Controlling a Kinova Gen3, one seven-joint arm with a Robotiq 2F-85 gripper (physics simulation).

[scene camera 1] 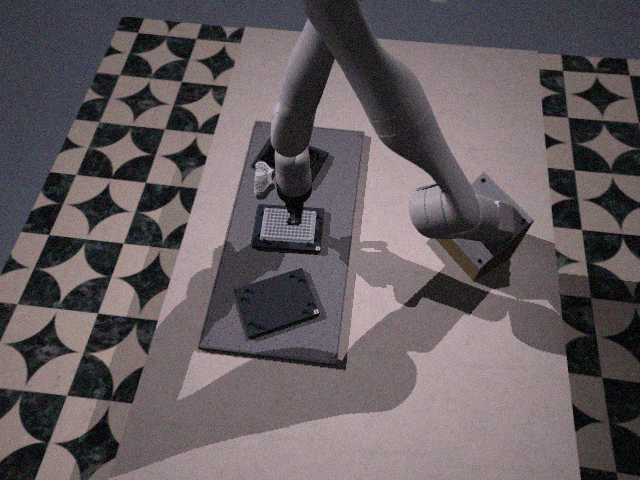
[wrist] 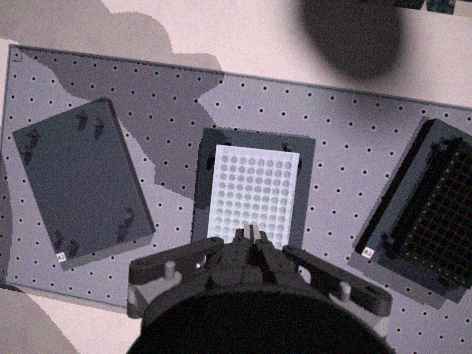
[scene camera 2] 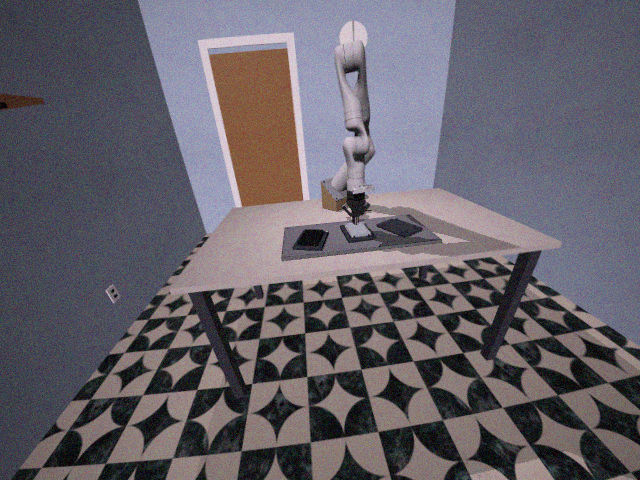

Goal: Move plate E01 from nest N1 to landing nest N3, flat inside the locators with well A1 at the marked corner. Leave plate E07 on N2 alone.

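A white well plate (scene camera 1: 279, 225) (scene camera 2: 356, 230) (wrist: 254, 192) lies on the middle nest (scene camera 1: 289, 248) (wrist: 305, 195), looking flat and square to it, inside the visible locators. Its full seating is unclear. A black plate (scene camera 2: 311, 238) (wrist: 442, 215) lies on one end nest (scene camera 1: 319, 156) (wrist: 419, 165), partly behind the arm in scene camera 1. The other end nest (scene camera 1: 277, 303) (scene camera 2: 399, 227) (wrist: 82, 185) is bare. No plate or nest number is readable. My gripper (scene camera 1: 293, 222) (scene camera 2: 355, 222) (wrist: 249, 234) is shut and empty over the white plate; contact is unclear.
The nests stand on a grey perforated board (scene camera 1: 336, 320) (scene camera 2: 289, 253) (wrist: 330, 200) on the table (scene camera 1: 465, 413) (scene camera 2: 222, 258). The end nests are turned relative to the middle one. The arm's base block (scene camera 1: 483, 268) (scene camera 2: 330, 198) stands beyond the board.
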